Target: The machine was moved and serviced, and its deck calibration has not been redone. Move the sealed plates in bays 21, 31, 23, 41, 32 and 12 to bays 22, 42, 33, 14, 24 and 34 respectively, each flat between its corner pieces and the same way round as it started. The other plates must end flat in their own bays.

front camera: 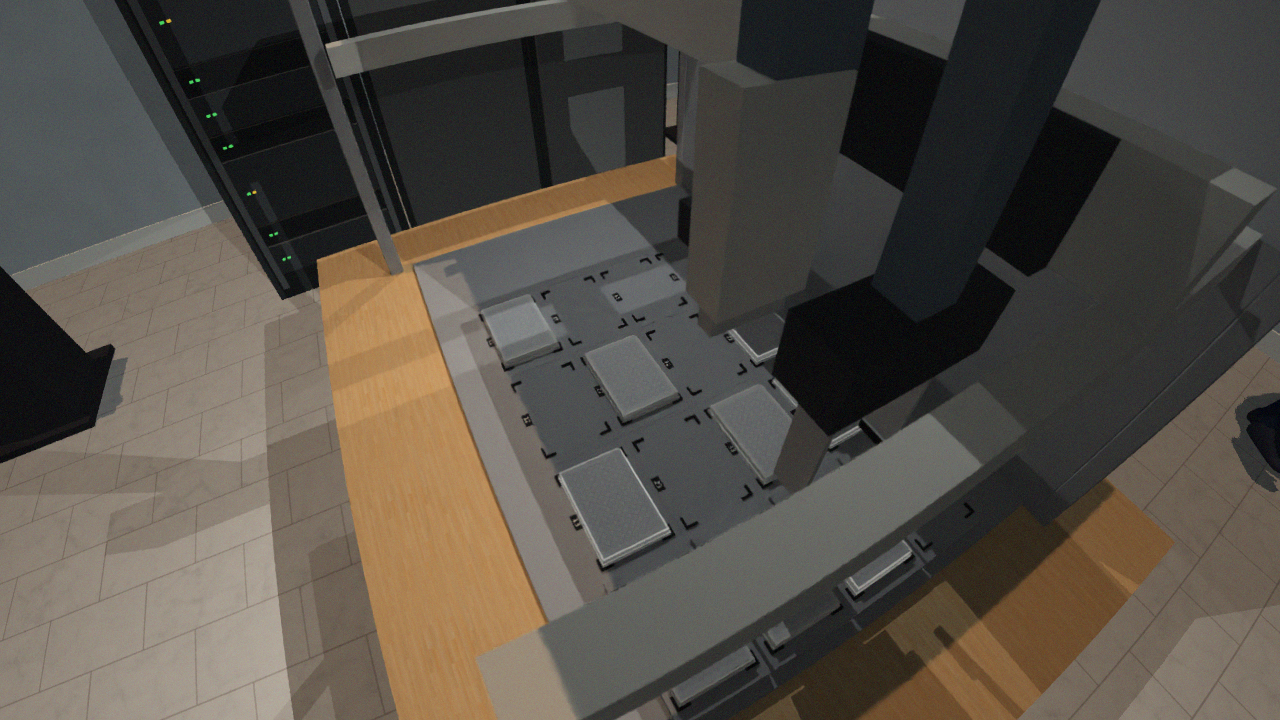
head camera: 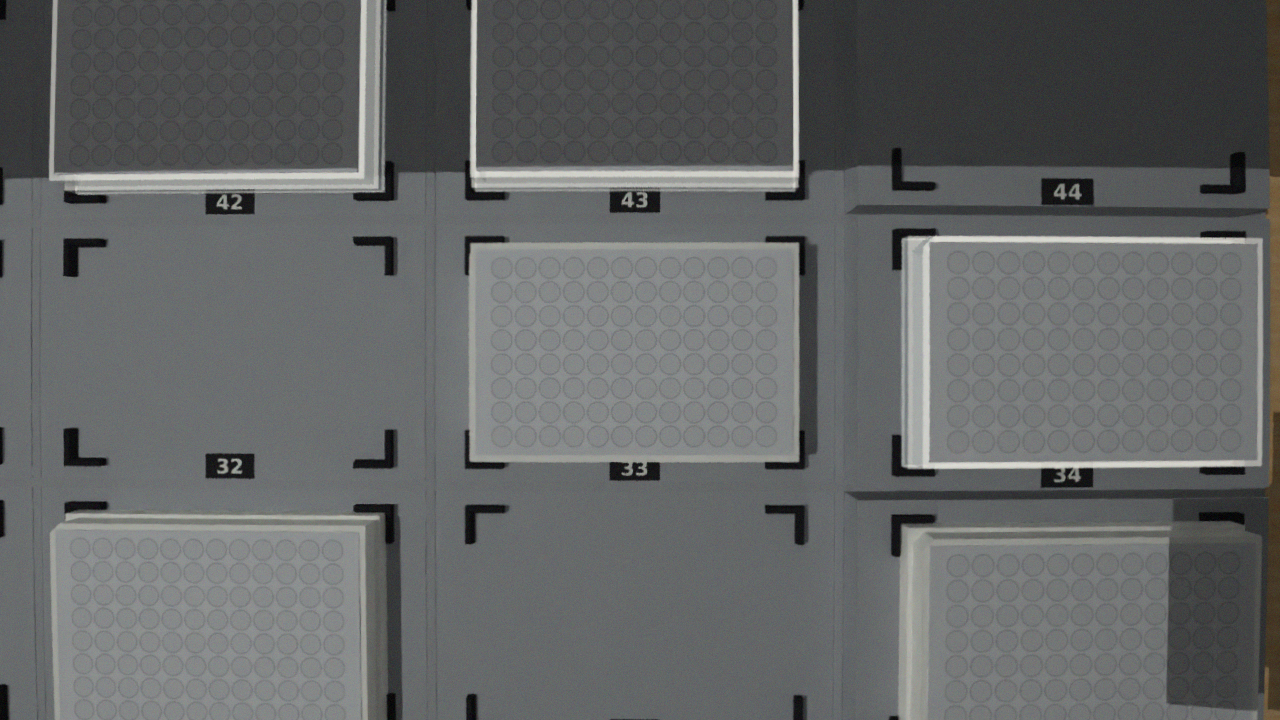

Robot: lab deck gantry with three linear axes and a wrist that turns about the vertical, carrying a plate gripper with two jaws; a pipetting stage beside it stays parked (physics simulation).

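Frame: origin at the robot's base, x left, y back, z up, level; metres.
Where they show: gripper, fingertip midpoint: [front camera: 833, 460]; robot's base, link origin: [front camera: 479, 318].
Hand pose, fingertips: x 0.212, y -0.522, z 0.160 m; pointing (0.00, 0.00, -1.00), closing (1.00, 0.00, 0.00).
Things, the pixels of their top centre, and the offset from my fingertips. "*": a spot on its surface instead.
- bay 33, surface spot: [head camera: 633, 351] [front camera: 763, 427] * dx +0.048, dy +0.133, dz -0.145 m
- bay 34, surface spot: [head camera: 1093, 351] * dx +0.047, dy -0.030, dz -0.131 m
- bay 42, surface spot: [head camera: 207, 85] * dx +0.150, dy +0.296, dz -0.145 m
- bay 43, surface spot: [head camera: 633, 80] * dx +0.150, dy +0.133, dz -0.145 m
- bay 22, surface spot: [head camera: 210, 626] [front camera: 631, 372] * dx -0.057, dy +0.296, dz -0.146 m
- bay 24, surface spot: [head camera: 1047, 626] * dx -0.051, dy -0.014, dz -0.131 m
- plate, top centre: [front camera: 685, 623] dx -0.167, dy -0.030, dz -0.131 m
- bay 11, surface spot: [front camera: 520, 329] * dx -0.165, dy +0.451, dz -0.146 m
- bay 13, surface spot: [front camera: 614, 505] * dx -0.167, dy +0.126, dz -0.146 m
My gripper [front camera: 845, 447] is raised near bays 33 and 34; one jaw shows, the other is mostly hidden. It looks open, with no plate in it. Its jaws do not show in the head view. Plates lie flat in bay 33 [head camera: 633, 351] [front camera: 756, 428], bay 34 [head camera: 1093, 351] [front camera: 879, 567], bay 42 [head camera: 207, 85], bay 43 [head camera: 633, 80], bay 22 [head camera: 210, 626] [front camera: 631, 376] and bay 24 [head camera: 1047, 626]. A plate [front camera: 711, 677] sits in bay 14, partly hidden. Bays 32, 23 and 44 hold no plate. Bays 12 and 21 look empty in the front view.
Plates also lie in bay 11 [front camera: 520, 329] and bay 13 [front camera: 614, 505]. The parked pipetting stage [front camera: 760, 188] stands beside my gripper's column [front camera: 975, 161]. A grey gantry beam [front camera: 769, 573] crosses the front and hides part of the deck.
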